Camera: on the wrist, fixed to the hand. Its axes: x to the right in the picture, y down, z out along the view.
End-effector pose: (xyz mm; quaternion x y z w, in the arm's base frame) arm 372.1 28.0 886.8 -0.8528 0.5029 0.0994 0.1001
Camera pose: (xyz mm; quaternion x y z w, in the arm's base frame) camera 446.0 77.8 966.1 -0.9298 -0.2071 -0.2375 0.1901
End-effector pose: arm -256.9 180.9 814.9 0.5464 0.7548 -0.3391 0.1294
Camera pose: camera -320.5 188.1 915.5 0.0623 -0.8579 0.3500 0.3709
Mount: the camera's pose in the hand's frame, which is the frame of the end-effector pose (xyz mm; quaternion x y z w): -28.1 -94.1 -67.7 0.1679 0.1786 -0.6869 0.6842
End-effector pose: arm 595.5 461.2 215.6 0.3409 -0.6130 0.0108 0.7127
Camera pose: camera 688.0 434.1 145.3 0.7720 -0.0561 -0.3183 0.5473
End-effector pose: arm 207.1 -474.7 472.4 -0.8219 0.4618 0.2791 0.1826
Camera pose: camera 296.0 -446.3 546.7 -0.8987 -0.1691 -0.1588 0.3722
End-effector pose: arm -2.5 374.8 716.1 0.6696 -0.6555 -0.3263 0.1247
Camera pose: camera 115.1 394.4 719.0 -0.9876 0.0211 0.0793 0.1342
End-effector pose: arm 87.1 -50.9 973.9 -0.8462 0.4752 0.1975 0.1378
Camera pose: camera 168.5 -10.3 1051.1 -0.9176 -0.1984 -0.1905 0.2872
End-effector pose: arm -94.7 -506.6 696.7 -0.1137 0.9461 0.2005 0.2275
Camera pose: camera -67.5 -616.4 734.5 -0.7253 0.6435 -0.1982 0.1435
